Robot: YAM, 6 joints.
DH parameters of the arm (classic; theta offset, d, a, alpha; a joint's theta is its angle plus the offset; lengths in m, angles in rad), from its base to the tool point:
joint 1: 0 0.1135 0.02 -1.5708
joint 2: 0 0 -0.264 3.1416
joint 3: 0.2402 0 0.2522 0
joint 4: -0.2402 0 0.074 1.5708
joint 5: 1.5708 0 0 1.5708
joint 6: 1.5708 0.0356 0 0
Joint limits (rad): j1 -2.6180..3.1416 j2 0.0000..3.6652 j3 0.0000..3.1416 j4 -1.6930..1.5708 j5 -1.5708..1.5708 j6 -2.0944..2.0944
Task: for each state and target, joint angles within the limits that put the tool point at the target. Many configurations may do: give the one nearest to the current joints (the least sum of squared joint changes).
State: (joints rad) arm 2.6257 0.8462 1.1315 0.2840 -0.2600 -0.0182
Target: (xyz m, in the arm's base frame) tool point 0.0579 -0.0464 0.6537
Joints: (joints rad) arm 2.5826 0.8130 1.8389 0.4332 -0.2448 -0.0182
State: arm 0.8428 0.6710 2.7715 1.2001 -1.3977 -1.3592
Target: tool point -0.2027 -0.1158 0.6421
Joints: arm 0.6647 1.0718 2.6296 0.9385 -1.2593 -1.3592
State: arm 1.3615 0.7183 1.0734 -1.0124 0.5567 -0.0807
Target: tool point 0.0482 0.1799 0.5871
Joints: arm 1.3982 1.2265 1.9112 -0.4581 0.4847 -0.0807
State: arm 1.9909 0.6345 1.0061 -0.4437 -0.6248 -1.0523
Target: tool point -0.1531 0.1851 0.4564
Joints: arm 2.1777 1.1337 1.3363 -0.2447 -0.6029 -1.0523
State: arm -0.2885 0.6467 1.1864 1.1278 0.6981 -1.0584
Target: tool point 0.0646 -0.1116 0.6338
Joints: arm -0.8688 1.2255 1.7309 0.9569 0.6928 -1.0584
